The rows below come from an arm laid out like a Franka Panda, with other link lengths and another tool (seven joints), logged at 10 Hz.
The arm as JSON. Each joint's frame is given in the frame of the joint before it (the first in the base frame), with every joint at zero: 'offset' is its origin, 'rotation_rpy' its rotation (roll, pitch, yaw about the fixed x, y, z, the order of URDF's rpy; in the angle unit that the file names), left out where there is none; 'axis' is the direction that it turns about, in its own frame. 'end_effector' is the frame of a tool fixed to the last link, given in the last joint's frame.
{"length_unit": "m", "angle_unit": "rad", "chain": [
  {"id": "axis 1", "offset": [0.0, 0.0, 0.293], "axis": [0.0, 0.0, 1.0]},
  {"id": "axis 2", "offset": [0.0, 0.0, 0.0], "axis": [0.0, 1.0, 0.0]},
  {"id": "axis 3", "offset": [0.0, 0.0, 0.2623], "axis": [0.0, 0.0, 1.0]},
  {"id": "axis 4", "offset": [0.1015, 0.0, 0.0], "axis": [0.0, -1.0, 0.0]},
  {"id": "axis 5", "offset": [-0.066, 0.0, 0.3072], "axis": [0.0, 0.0, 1.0]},
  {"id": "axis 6", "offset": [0.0, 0.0, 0.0], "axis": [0.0, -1.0, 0.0]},
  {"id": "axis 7", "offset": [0.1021, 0.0, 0.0], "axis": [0.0, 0.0, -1.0]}
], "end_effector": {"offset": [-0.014, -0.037, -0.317], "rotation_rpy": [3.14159, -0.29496, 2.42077]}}
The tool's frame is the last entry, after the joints.
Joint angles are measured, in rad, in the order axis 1, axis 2, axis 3, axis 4, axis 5, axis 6, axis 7. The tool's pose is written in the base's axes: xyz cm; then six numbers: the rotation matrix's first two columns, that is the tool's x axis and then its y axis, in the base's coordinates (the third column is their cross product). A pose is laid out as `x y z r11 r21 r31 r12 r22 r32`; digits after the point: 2 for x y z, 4 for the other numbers.
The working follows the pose.
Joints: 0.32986, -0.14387, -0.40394, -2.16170, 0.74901, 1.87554, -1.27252
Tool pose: 48.81 13.17 21.33 -0.9412 -0.3292 0.0758 -0.1933 0.7090 0.6782
Where each joint sits with the arm in this pose, in the base's axes (m; each line is computed from the numbers above, not from the rounded line before):
axis 1: 0.0000 0.0000 0.2930
axis 2: 0.0000 0.0000 0.2930
axis 3: -0.0356 -0.0122 0.5526
axis 4: 0.0647 -0.0200 0.5660
axis 5: 0.3690 -0.0371 0.4893
axis 6: 0.3690 -0.0371 0.4893
axis 7: 0.4646 -0.0634 0.4652
the tool: 0.4881 0.1317 0.2133

